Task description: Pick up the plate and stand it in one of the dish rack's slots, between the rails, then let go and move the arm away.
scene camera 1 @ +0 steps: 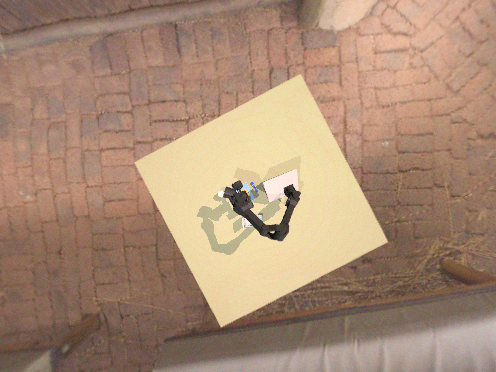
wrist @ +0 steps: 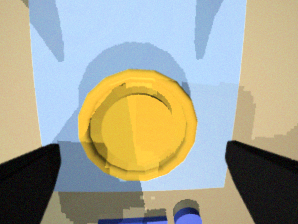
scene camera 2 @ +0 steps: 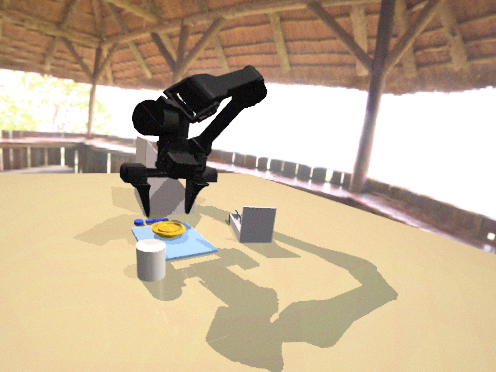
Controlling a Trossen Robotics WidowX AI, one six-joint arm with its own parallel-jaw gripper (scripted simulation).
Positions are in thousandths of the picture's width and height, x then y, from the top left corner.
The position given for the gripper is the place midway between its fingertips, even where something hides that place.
The gripper (scene camera 2: 338, 579) is open, with nothing in its grasp. Further things: a yellow plate (wrist: 461, 556), a grey dish rack (scene camera 2: 517, 603) and a white cup (scene camera 2: 303, 681).
The gripper also shows in the wrist view (wrist: 485, 681). The wrist view misses the grey dish rack: it is out of frame. The wrist view does not show the white cup: it is out of frame.
